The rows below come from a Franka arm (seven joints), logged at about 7 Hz.
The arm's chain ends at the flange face. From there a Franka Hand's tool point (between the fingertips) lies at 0.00 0.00 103.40 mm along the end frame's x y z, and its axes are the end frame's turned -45 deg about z.
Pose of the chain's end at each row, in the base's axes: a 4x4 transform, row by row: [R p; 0 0 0 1], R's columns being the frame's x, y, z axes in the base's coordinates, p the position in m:
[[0.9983 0.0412 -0.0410 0.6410], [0.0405 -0.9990 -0.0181 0.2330], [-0.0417 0.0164 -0.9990 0.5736], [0 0 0 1]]
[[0.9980 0.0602 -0.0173 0.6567], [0.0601 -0.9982 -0.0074 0.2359], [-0.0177 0.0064 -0.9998 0.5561], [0 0 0 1]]
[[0.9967 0.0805 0.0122 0.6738], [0.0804 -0.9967 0.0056 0.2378], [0.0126 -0.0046 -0.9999 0.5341], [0 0 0 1]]
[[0.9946 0.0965 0.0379 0.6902], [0.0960 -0.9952 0.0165 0.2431], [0.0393 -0.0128 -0.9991 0.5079], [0 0 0 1]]
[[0.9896 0.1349 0.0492 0.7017], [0.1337 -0.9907 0.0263 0.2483], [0.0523 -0.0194 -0.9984 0.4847], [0 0 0 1]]
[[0.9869 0.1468 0.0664 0.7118], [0.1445 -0.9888 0.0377 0.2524], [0.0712 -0.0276 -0.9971 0.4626], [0 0 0 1]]
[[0.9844 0.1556 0.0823 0.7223], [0.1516 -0.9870 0.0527 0.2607], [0.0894 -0.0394 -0.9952 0.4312], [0 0 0 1]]
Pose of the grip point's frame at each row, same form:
[[0.6768 0.7350 -0.0410 0.6368], [0.7350 -0.6778 -0.0181 0.2311], [-0.0411 -0.0179 -0.9990 0.4703], [0 0 0 1]]
[[0.6631 0.7483 -0.0173 0.6549], [0.7483 -0.6633 -0.0074 0.2351], [-0.0170 -0.0080 -0.9998 0.4527], [0 0 0 1]]
[[0.6479 0.7617 0.0122 0.6751], [0.7616 -0.6479 0.0056 0.2384], [0.0122 0.0057 -0.9999 0.4307], [0 0 0 1]]
[[0.6351 0.7715 0.0379 0.6941], [0.7716 -0.6358 0.0165 0.2448], [0.0368 0.0187 -0.9991 0.4046], [0 0 0 1]]
[[0.6044 0.7951 0.0492 0.7068], [0.7951 -0.6060 0.0263 0.2510], [0.0507 0.0233 -0.9984 0.3815], [0 0 0 1]]
[[0.5940 0.8016 0.0664 0.7187], [0.8014 -0.5970 0.0377 0.2563], [0.0699 0.0308 -0.9971 0.3595], [0 0 0 1]]
[[0.5861 0.8061 0.0823 0.7308], [0.8051 -0.5907 0.0527 0.2661], [0.0911 0.0354 -0.9952 0.3283], [0 0 0 1]]

